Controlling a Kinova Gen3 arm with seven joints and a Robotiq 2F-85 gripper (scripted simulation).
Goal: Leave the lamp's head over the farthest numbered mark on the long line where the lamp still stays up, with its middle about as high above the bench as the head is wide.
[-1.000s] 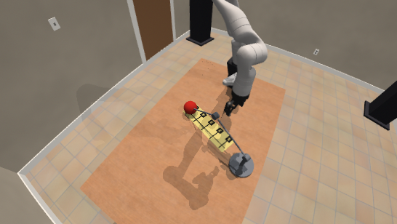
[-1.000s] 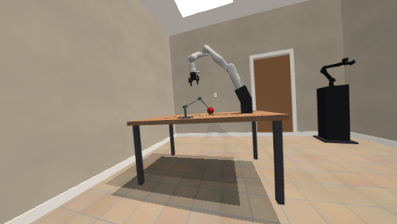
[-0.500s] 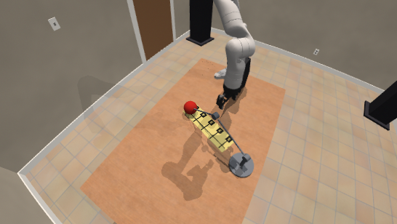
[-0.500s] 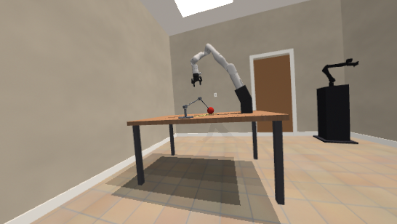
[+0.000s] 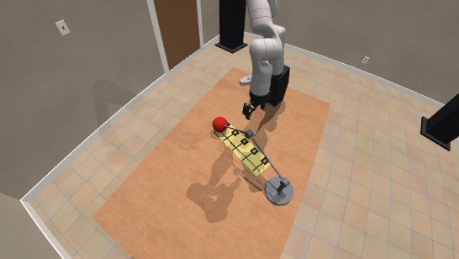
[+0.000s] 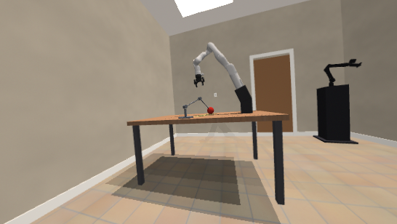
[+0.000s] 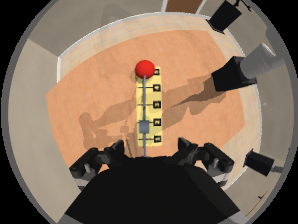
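Now: hand 3 cm past the yellow numbered strip, 8 cm to the left of it and 37 cm above it. Also, from my hand: grey round base: 6 cm ahead, 27 cm to the left, 34 cm below.
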